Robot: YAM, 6 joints.
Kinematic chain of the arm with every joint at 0, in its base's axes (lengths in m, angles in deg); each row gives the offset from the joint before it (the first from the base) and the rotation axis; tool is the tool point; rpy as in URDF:
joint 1: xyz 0 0 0.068 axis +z
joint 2: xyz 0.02 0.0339 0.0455 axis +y
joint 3: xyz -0.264 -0.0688 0 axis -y
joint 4: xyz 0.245 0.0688 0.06 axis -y
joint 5: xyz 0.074 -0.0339 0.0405 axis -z
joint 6: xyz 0.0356 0 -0.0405 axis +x
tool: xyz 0 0 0 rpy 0 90 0
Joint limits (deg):
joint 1: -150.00..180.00
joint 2: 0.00..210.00
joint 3: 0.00..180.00
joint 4: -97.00..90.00
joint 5: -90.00..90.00
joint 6: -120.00..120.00
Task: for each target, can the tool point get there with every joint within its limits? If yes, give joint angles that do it. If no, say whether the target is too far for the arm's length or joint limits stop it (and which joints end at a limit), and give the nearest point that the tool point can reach.
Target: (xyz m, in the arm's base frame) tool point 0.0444 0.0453 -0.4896
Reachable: no: joint limits stop it (at a limit: joint 2) | nearest point 0.0814 0.0830 -0.3553 | short by 0.144 m
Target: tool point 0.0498 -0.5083 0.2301
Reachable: yes | joints -82.29 143.36 142.86 -71.03 31.98 -53.39
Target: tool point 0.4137 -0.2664 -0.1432
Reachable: yes | joints -32.60 180.23 100.14 67.08 2.43 61.74
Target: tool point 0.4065 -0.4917 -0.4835
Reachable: no: too far | nearest point 0.3064 -0.3707 -0.2959 | short by 0.245 m
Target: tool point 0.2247 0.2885 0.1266
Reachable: yes | joints 56.92 125.58 84.45 -70.08 59.81 50.39
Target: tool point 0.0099 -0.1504 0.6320
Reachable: yes | joints 98.53 46.08 135.13 -38.95 -20.53 -24.33
